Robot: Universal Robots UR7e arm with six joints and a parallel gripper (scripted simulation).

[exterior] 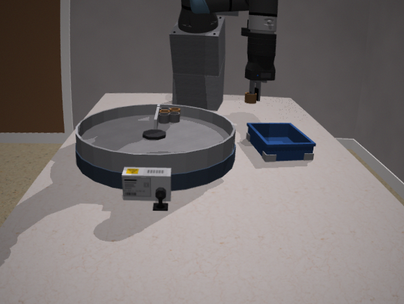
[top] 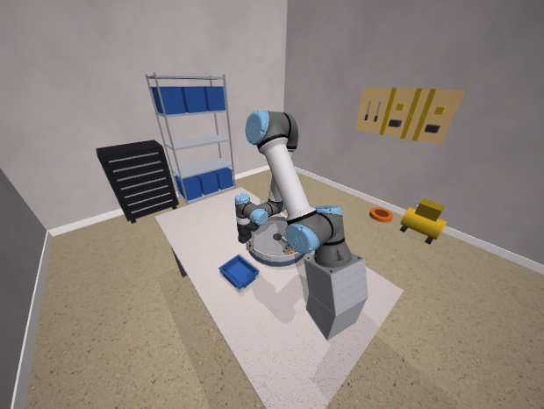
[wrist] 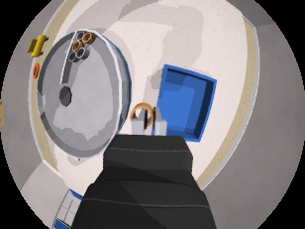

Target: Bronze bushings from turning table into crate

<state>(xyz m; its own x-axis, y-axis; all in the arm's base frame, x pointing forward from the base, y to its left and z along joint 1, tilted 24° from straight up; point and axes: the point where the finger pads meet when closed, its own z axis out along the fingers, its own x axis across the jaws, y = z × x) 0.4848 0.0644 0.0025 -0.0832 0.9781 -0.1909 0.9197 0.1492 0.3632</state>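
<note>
My hand is 140 mm above the blue crate and 90 mm to the right of it. The rest, counted from my hand: grey turning table (270 mm to the right, 110 mm below).
</note>
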